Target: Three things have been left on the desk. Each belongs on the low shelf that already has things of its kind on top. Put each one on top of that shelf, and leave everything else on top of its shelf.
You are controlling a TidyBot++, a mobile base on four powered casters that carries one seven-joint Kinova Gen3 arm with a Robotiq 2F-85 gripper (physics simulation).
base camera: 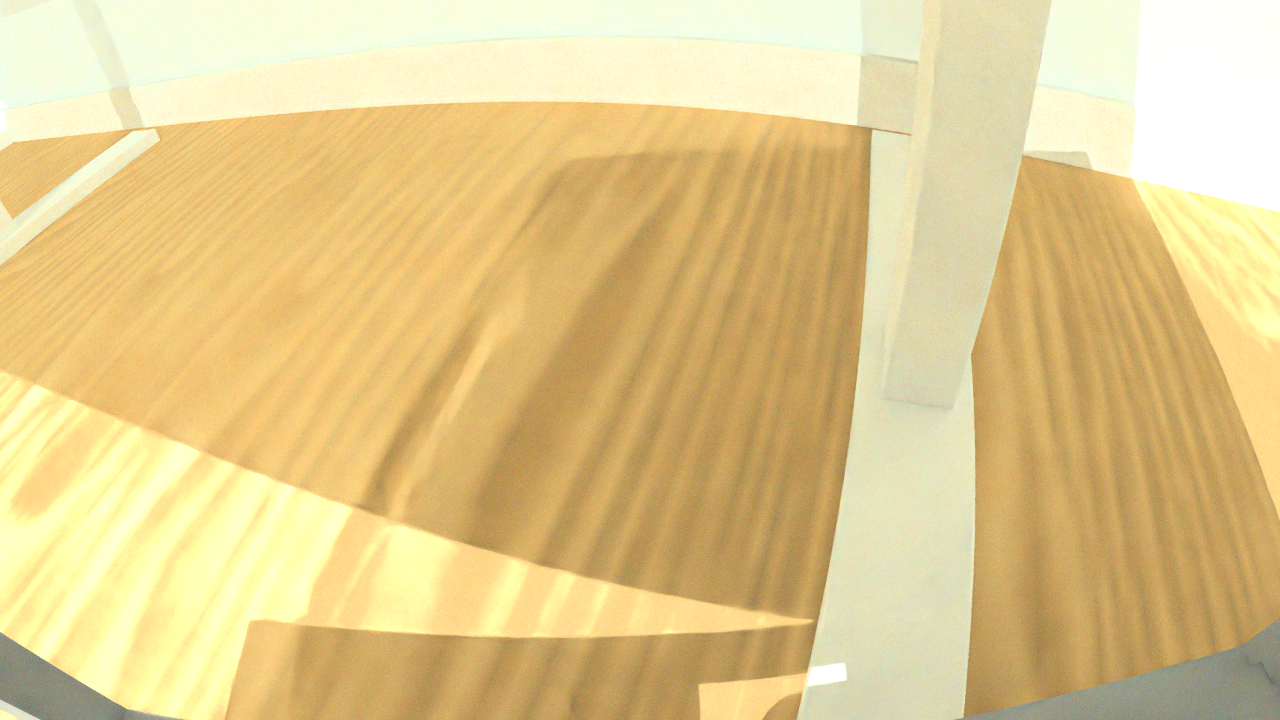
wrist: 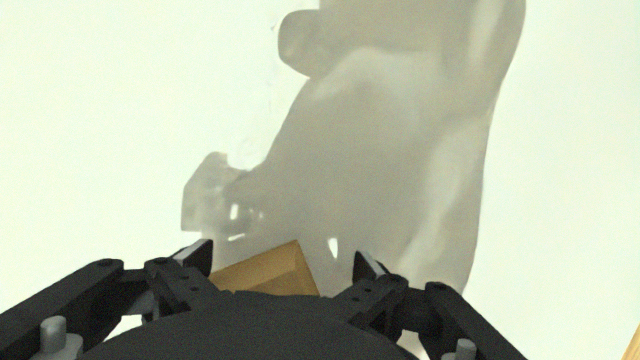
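Note:
A brown-orange block lies on a white surface at the bottom of the wrist view, turned at an angle. Its near part is hidden behind the dark gripper body. My gripper is open, with one finger to the left and one to the right of the block; the fingers are not closed on it. Whether the white surface is the desk or a shelf top cannot be told. The other things left on the desk and the low shelves cannot be made out.
A large grey shadow of the arm falls over the white surface. In the base camera view a pale upright post stands on a pale floor bar at the right. Another pale bar lies at the far left. A wall stands behind the wooden floor.

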